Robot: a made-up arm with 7 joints. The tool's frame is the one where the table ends. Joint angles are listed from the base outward.
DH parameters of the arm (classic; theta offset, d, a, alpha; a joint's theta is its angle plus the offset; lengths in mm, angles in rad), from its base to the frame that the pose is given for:
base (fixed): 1.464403 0 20.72 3.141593
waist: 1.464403 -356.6 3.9 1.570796
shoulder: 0 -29.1 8.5 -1.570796
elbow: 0 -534.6 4.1 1.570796
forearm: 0 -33.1 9.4 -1.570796
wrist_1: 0 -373.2 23 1.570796
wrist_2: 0 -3.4 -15.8 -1.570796
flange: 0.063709 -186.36 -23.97 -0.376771
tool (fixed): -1.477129 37.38 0 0
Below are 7 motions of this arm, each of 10 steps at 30 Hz.
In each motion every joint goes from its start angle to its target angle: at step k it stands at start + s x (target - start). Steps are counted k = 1, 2, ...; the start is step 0. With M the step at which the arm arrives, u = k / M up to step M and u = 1 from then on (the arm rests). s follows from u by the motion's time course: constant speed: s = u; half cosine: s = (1 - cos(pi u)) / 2; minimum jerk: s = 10 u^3 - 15 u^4 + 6 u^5.
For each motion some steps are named. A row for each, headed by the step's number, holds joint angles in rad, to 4 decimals.
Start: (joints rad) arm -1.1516 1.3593 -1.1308 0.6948 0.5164 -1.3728 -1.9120
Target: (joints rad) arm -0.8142 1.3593 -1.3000 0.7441 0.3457 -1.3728 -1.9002
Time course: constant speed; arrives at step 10
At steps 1, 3, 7, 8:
1: -1.1179 1.3593 -1.1477 0.6997 0.4993 -1.3728 -1.9108
3: -1.0504 1.3593 -1.1816 0.7096 0.4652 -1.3728 -1.9085
7: -0.9154 1.3593 -1.2492 0.7293 0.3969 -1.3728 -1.9037
8: -0.8817 1.3593 -1.2662 0.7342 0.3798 -1.3728 -1.9026

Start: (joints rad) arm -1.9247 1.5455 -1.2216 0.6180 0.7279 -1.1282 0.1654
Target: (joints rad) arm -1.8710 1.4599 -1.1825 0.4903 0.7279 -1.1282 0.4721
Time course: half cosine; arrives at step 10
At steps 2, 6, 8, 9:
2: -1.9196 1.5373 -1.2179 0.6058 0.7279 -1.1282 0.1947
6: -1.8896 1.4895 -1.1960 0.5344 0.7279 -1.1282 0.3661
8: -1.8761 1.4681 -1.1862 0.5025 0.7279 -1.1282 0.4428
9: -1.8723 1.4620 -1.1835 0.4934 0.7279 -1.1282 0.4646

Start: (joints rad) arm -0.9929 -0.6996 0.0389 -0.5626 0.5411 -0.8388 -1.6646
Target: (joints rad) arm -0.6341 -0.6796 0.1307 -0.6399 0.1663 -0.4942 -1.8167
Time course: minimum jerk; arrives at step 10
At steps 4, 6, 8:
4: -0.8790 -0.6933 0.0680 -0.5871 0.4221 -0.7294 -1.7129
6: -0.7480 -0.6859 0.1016 -0.6154 0.2853 -0.6036 -1.7684
8: -0.6549 -0.6808 0.1254 -0.6354 0.1880 -0.5142 -1.8079

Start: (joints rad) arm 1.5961 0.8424 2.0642 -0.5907 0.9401 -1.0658 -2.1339
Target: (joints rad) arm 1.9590 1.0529 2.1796 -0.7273 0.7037 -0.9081 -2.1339
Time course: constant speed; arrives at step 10
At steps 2, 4, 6, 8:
2: 1.6687 0.8845 2.0873 -0.6180 0.8928 -1.0343 -2.1339
4: 1.7413 0.9266 2.1104 -0.6453 0.8455 -1.0027 -2.1339
6: 1.8138 0.9687 2.1334 -0.6727 0.7983 -0.9712 -2.1339
8: 1.8864 1.0108 2.1565 -0.7000 0.7510 -0.9396 -2.1339

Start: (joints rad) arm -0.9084 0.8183 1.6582 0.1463 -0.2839 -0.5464 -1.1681
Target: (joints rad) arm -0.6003 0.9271 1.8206 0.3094 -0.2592 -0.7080 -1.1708
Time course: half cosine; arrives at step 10
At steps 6, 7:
6: -0.7067 0.8895 1.7645 0.2531 -0.2677 -0.6522 -1.1699
7: -0.6638 0.9047 1.7871 0.2758 -0.2643 -0.6747 -1.1702

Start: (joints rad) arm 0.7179 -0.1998 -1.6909 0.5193 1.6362 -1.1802 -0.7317
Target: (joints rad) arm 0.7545 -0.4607 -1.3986 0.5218 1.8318 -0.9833 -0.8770
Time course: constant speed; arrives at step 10
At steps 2, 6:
2: 0.7252 -0.2520 -1.6324 0.5198 1.6753 -1.1408 -0.7608
6: 0.7399 -0.3563 -1.5155 0.5208 1.7536 -1.0621 -0.8189

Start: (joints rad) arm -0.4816 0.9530 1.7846 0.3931 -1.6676 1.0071 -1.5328
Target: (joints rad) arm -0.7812 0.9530 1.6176 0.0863 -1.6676 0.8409 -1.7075
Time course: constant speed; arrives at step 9
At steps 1, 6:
1: -0.5149 0.9530 1.7660 0.3590 -1.6676 0.9886 -1.5522
6: -0.6813 0.9530 1.6733 0.1886 -1.6676 0.8963 -1.6493

